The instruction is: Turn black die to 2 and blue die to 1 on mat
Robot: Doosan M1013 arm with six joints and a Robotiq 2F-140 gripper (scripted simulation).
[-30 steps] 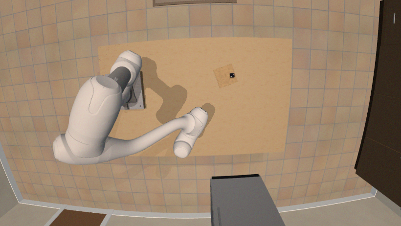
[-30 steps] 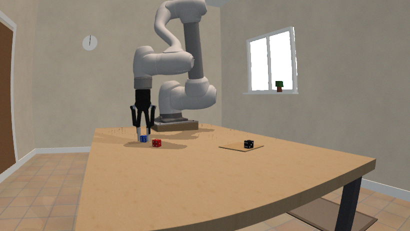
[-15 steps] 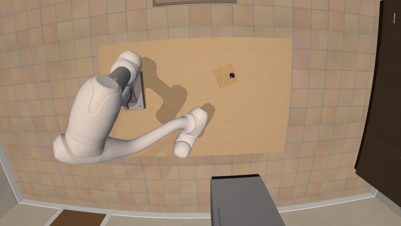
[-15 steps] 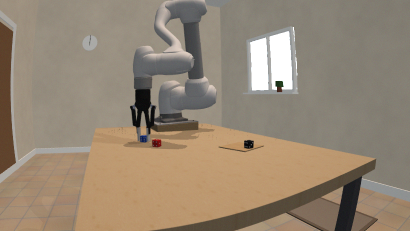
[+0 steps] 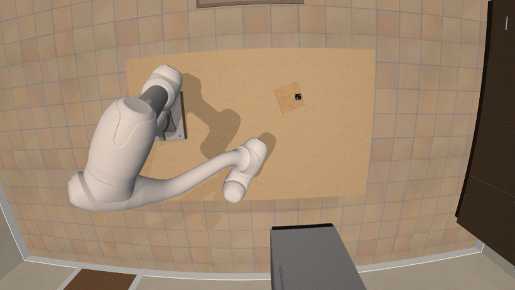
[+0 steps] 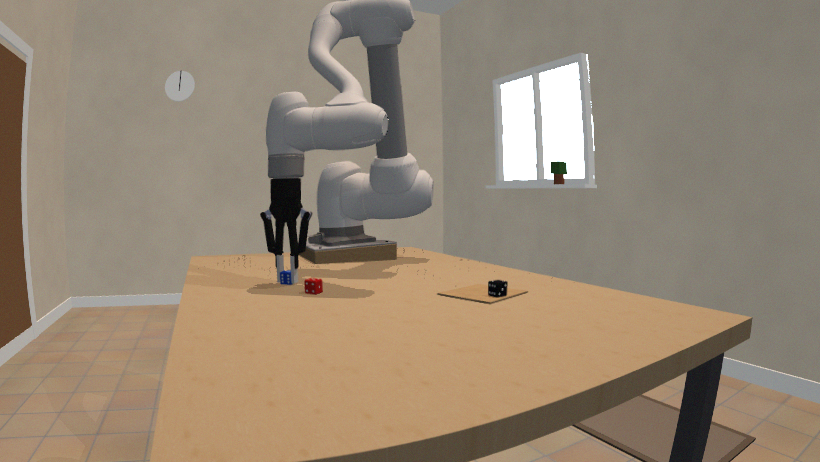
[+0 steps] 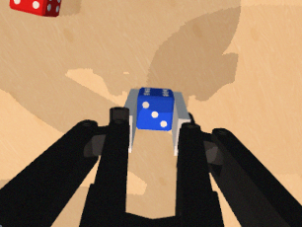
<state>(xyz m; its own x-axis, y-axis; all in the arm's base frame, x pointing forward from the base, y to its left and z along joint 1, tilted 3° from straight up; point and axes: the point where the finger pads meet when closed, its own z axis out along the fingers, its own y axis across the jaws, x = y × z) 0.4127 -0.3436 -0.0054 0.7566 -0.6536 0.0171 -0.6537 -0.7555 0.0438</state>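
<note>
Right now the red die is 13 cm ahead of my hand, 2 cm to the left of it and 2 cm below it. Also, from my hand: blue die (2 cm below); black die (39 cm ahead, 31 cm to the left, 2 cm below); cork mat (34 cm ahead, 31 cm to the left, 3 cm below).
</note>
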